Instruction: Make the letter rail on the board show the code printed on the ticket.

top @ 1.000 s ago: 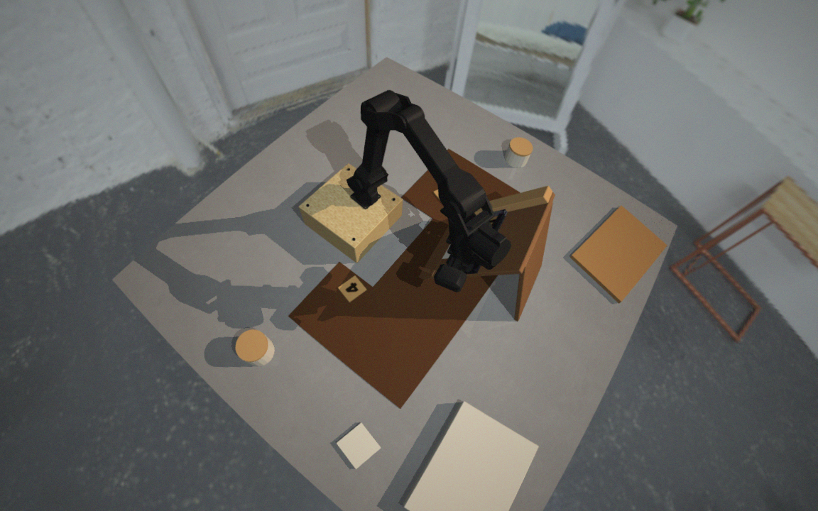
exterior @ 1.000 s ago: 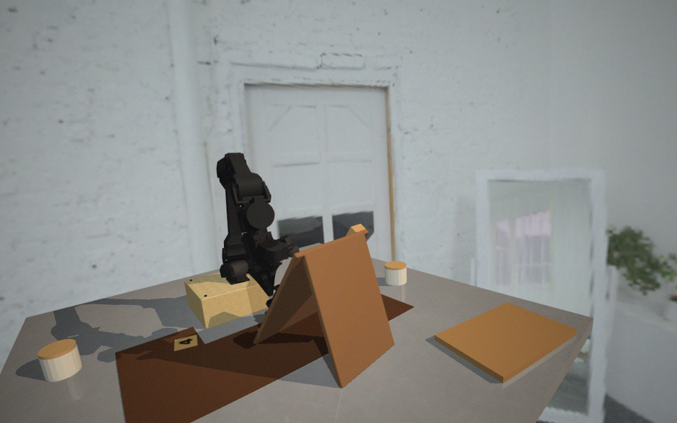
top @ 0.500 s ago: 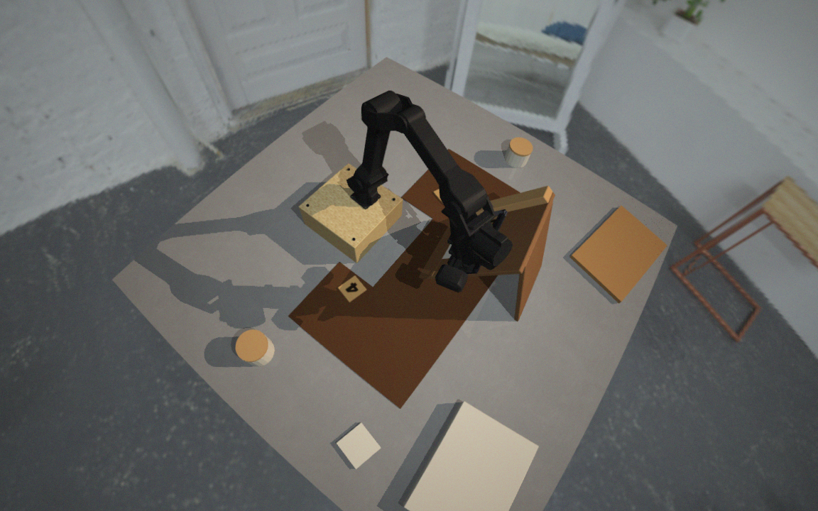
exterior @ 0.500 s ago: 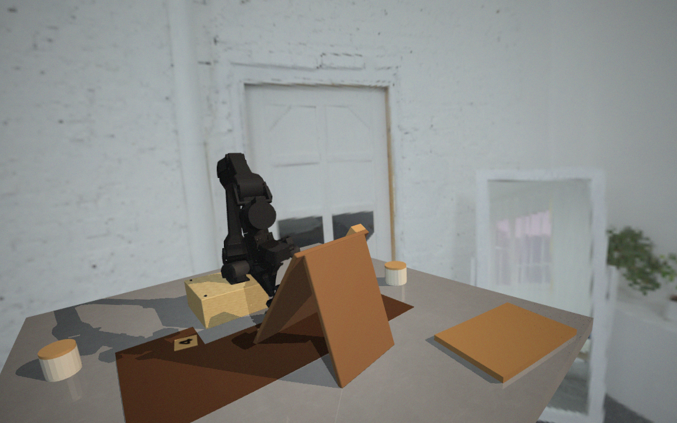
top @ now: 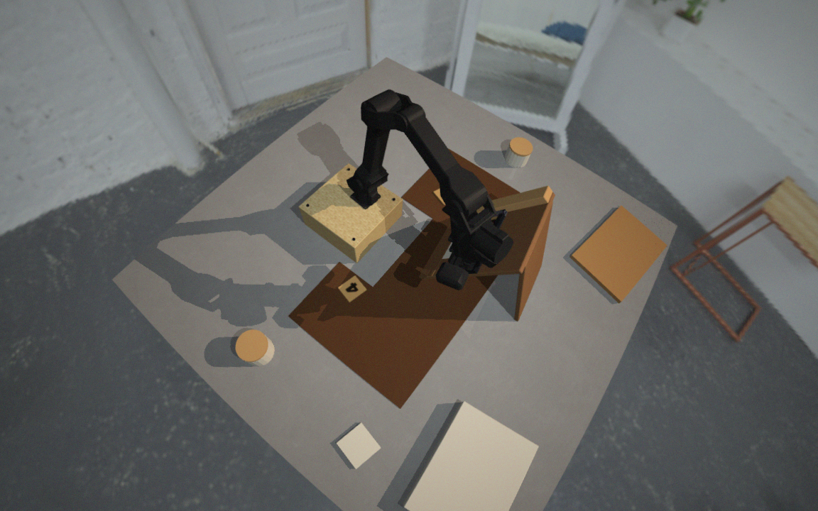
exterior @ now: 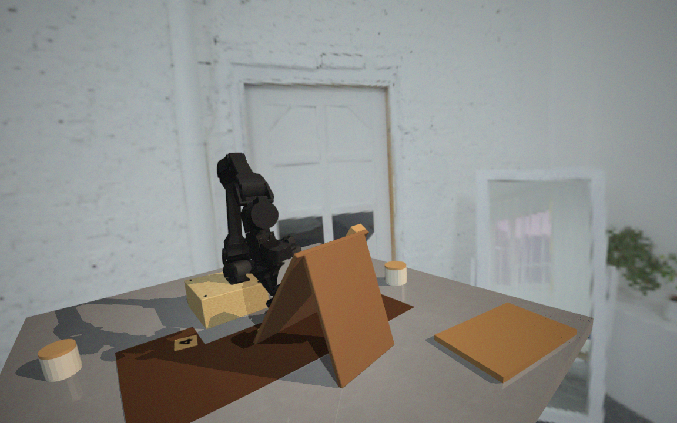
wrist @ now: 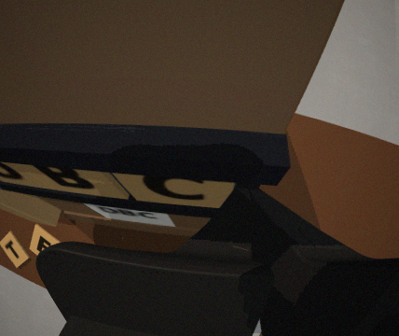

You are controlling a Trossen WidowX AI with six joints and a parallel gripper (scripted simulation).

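Right now the C tile is 30 mm to the left of my gripper tip and 10 mm behind it. From my gripper tip the other things lie so: brown mat 160 mm below, 160 mm behind, 20 mm to the left; then D tile 150 mm to the left, 30 mm behind; then white ticket 80 mm to the left, 80 mm below, 70 mm behind.
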